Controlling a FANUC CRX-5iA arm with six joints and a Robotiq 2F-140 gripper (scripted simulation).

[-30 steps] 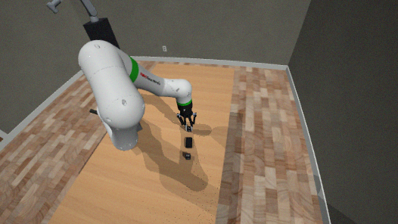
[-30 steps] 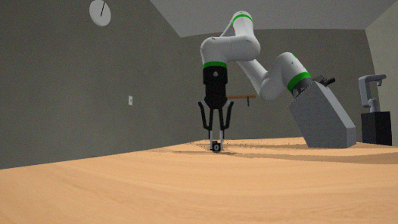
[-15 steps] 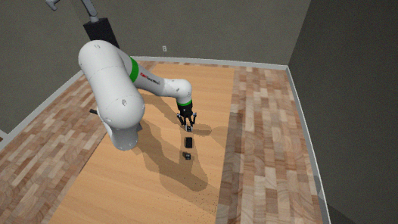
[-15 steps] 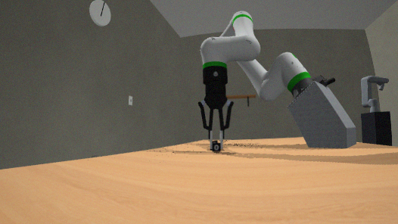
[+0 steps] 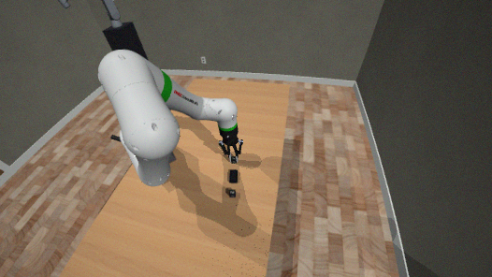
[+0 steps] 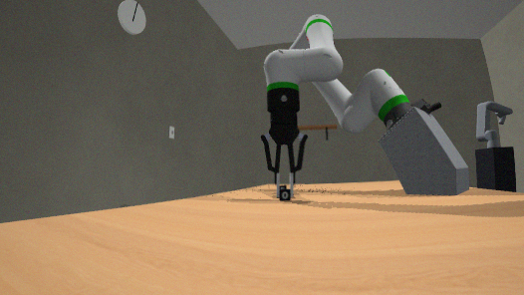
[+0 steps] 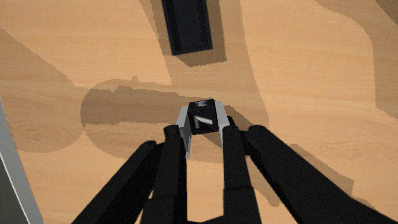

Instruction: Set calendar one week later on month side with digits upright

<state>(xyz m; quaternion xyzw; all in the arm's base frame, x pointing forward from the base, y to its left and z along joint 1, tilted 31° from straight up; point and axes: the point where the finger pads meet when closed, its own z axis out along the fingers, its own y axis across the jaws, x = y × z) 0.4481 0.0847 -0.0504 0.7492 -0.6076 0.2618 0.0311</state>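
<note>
Right now the black cube is 30 mm below my hand. Also, from my hand: black calendar cube (210 mm to the right, 30 mm below, 30 mm ahead); black tray (110 mm to the right, 30 mm below, 10 mm ahead).
</note>
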